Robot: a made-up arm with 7 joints. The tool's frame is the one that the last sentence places.
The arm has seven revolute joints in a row. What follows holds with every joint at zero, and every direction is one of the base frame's. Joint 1 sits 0.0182 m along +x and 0.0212 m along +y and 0.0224 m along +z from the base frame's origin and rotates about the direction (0, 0.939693, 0.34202), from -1.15 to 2.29 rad. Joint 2 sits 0.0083 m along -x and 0.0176 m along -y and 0.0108 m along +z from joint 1 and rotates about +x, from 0.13 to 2.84 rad. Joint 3 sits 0.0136 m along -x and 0.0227 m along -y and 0.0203 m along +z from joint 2 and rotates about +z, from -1.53 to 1.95 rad. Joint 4 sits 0.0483 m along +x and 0.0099 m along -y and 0.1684 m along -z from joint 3 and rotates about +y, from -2.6 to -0.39 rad. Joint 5 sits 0.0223 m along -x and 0.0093 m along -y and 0.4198 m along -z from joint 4 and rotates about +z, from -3.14 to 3.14 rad. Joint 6 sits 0.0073 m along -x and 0.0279 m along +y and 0.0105 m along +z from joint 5 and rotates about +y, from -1.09 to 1.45 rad. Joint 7 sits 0.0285 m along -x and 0.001 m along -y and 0.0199 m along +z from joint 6 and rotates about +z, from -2.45 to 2.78 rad. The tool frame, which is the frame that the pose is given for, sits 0.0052 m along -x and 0.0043 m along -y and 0.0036 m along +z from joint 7; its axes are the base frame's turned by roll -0.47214, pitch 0.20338 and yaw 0.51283 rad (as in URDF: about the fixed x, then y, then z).
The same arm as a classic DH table. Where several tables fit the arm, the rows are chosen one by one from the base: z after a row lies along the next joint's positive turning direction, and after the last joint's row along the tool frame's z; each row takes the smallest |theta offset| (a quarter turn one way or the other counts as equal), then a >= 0, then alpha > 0; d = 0 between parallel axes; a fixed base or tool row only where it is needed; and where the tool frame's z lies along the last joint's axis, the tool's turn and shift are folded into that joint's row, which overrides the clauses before.
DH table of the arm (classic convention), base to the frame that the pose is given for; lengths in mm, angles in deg. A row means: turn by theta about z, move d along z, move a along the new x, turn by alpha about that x. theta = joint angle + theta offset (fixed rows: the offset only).
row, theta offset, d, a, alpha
base (fixed), 0, 14.7, 18.2, -70
joint 1, -90, 9.7, 16.2, -90
joint 2, 70, -21.9, 22.7, 90
joint 3, 90, -148.1, 48.3, -90
joint 4, 0, -19.2, -22.3, 90
joint 5, 0, -409.3, -7.3, -90
joint 6, 0, 26.9, -28.5, 90
joint 7, 7.8, 29.8, -5.7, -29.28
tool (fixed), 24.39, -7.3, 0, 0
Joint limits (deg, base to tool): -65.89..131.21 7.45..162.72 -87.66..111.73 -148.97..-22.35 -179.91..179.91 -62.45..83.08 -140.37..159.28

